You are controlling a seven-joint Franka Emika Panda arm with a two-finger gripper.
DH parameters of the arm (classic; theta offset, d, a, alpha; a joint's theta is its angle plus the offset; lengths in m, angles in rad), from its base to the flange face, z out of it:
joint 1: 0 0.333 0 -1.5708
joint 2: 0 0 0 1.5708
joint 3: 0 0.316 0.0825 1.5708
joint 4: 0 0 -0.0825 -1.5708
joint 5: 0 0.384 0 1.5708
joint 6: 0 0 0.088 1.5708
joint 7: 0 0.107 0 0
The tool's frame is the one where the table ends.
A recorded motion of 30 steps. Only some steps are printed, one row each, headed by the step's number.
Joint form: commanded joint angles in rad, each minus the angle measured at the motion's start. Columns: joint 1, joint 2, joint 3, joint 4, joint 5, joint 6, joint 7.
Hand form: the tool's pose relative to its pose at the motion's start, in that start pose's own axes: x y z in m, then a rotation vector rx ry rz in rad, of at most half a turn. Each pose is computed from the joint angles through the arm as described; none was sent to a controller.
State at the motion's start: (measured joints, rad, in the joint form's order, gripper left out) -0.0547 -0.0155 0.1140 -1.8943 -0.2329 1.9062 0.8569
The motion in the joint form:
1: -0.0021 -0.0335 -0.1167 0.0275 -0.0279 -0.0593 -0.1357
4: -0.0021 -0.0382 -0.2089 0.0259 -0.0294 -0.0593 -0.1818
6: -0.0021 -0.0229 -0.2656 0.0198 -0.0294 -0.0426 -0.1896
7: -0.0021 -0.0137 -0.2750 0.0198 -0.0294 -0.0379 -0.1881
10: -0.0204 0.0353 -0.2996 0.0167 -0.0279 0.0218 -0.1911
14: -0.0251 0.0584 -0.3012 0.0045 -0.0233 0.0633 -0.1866
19: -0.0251 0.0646 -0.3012 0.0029 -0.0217 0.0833 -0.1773
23: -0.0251 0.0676 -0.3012 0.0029 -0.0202 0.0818 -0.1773
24: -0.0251 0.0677 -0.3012 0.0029 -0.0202 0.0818 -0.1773
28: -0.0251 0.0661 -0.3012 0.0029 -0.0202 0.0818 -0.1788
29: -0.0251 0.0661 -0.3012 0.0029 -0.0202 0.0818 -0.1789
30: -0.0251 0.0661 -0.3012 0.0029 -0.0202 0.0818 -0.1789
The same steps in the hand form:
1: 0.0416 0.0624 -0.0119 -0.0420 0.0027 -0.0144
4: 0.0685 0.1058 -0.0027 -0.0537 -0.0123 0.0295
6: 0.0846 0.1290 0.0137 -0.0641 -0.0262 0.0717
7: 0.0878 0.1316 0.0194 -0.0686 -0.0308 0.0801
10: 0.1048 0.1402 0.0477 -0.0723 -0.0289 0.1062
14: 0.1078 0.1368 0.0634 -0.0664 -0.0258 0.1099
19: 0.1094 0.1344 0.0660 -0.0584 -0.0160 0.1178
23: 0.1092 0.1340 0.0678 -0.0601 -0.0202 0.1177
24: 0.1093 0.1339 0.0678 -0.0601 -0.0203 0.1177
28: 0.1092 0.1342 0.0669 -0.0591 -0.0192 0.1166
29: 0.1092 0.1342 0.0669 -0.0591 -0.0192 0.1165
30: 0.1092 0.1342 0.0669 -0.0591 -0.0192 0.1165

